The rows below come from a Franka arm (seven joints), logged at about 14 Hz.
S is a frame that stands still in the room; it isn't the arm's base.
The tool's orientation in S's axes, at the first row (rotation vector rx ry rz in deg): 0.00 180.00 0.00
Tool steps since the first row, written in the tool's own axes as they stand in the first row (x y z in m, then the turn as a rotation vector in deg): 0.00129 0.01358 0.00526 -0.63 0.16 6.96; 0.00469 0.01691 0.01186 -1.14 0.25 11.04; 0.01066 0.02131 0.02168 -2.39 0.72 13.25; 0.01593 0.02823 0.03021 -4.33 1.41 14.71; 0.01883 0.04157 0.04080 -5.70 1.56 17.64; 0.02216 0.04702 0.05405 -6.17 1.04 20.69; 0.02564 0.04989 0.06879 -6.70 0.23 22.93
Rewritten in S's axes. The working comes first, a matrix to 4 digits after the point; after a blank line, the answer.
The tool's axes in the first row as the columns of a matrix, in S's axes (used below as rounded here):
-1.0000 0.0000 0.0000
0.0000 1.0000 0.0000
0.0000 0.0000 -1.0000

-0.00129 0.01358 -0.00526 0.63 0.16 -6.96; -0.00469 0.01691 -0.01186 1.14 0.25 -11.04; -0.01066 0.02131 -0.02168 2.39 0.72 -13.25; -0.01593 0.02823 -0.03021 4.33 1.41 -14.71; -0.01883 0.04157 -0.04080 5.70 1.56 -17.64; -0.02216 0.04702 -0.05405 6.17 1.04 -20.69; -0.02564 0.04989 -0.06879 6.70 0.23 -22.93
